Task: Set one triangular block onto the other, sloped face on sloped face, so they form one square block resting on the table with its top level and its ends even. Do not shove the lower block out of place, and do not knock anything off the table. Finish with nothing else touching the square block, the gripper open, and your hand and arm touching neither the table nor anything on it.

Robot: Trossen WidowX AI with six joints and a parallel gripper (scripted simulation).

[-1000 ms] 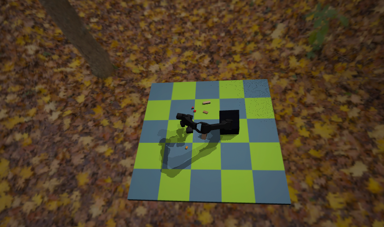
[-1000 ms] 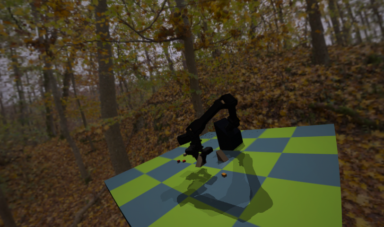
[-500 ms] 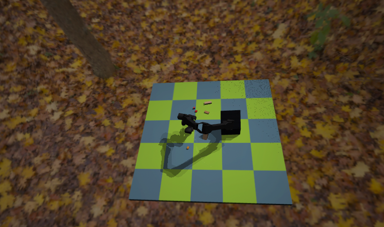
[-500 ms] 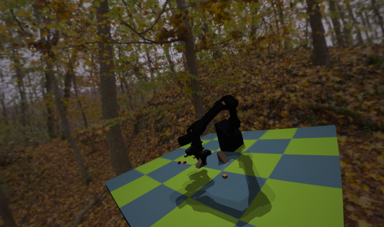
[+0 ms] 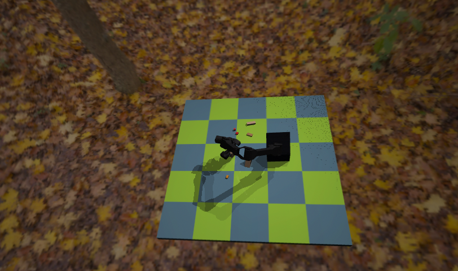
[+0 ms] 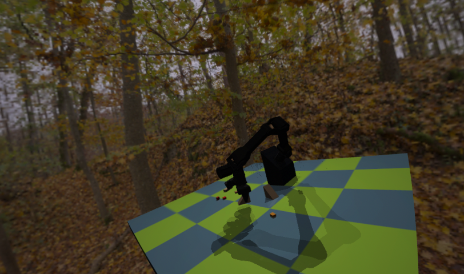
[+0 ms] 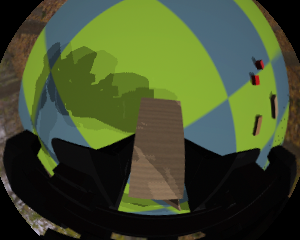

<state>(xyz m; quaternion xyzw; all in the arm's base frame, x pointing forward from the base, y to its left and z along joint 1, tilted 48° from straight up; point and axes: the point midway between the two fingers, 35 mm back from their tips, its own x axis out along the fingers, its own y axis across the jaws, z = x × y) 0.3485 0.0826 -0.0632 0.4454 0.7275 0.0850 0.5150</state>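
The triangular block lies 1 cm behind my gripper tip and 1 cm above it. From my gripper tip the other things lie so: small orange cube 2 cm ahead, 18 cm to the left, 3 cm below.
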